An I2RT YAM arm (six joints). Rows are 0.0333 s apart.
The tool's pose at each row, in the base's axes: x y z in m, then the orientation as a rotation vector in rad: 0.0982 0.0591 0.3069 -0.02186 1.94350 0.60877; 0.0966 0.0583 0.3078 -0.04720 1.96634 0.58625; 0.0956 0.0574 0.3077 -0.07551 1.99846 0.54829; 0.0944 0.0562 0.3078 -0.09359 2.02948 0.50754; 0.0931 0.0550 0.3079 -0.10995 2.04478 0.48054; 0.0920 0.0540 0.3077 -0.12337 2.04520 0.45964; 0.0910 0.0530 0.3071 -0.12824 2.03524 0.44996; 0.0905 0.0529 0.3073 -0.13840 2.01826 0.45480; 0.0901 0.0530 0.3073 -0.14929 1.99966 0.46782; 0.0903 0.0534 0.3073 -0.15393 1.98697 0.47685; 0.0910 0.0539 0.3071 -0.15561 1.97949 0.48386; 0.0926 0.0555 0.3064 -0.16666 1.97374 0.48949; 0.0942 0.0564 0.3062 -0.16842 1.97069 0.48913; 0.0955 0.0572 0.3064 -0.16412 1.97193 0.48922
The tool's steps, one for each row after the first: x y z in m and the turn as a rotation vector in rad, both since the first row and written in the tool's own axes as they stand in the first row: -0.0003 0.0001 -0.0020 0.00891 0.02396 -0.02420; 0.0001 -0.0004 -0.0032 0.02881 0.05565 -0.05590; 0.0002 -0.0011 -0.0047 0.05466 0.08420 -0.08183; 0.0004 -0.0017 -0.0064 0.06877 0.09948 -0.10269; 0.0008 -0.0024 -0.0077 0.07716 0.10079 -0.12148; 0.0015 -0.0032 -0.0087 0.07970 0.09143 -0.13130; 0.0016 -0.0031 -0.0093 0.06872 0.07825 -0.13908; 0.0018 -0.0029 -0.0096 0.05146 0.06468 -0.14372; 0.0018 -0.0026 -0.0092 0.04076 0.05479 -0.14494; 0.0018 -0.0024 -0.0084 0.03375 0.04892 -0.14412; 0.0020 -0.0018 -0.0061 0.02389 0.04693 -0.14986; 0.0017 -0.0015 -0.0043 0.02275 0.04444 -0.15180; 0.0012 -0.0011 -0.0029 0.02483 0.04453 -0.14866
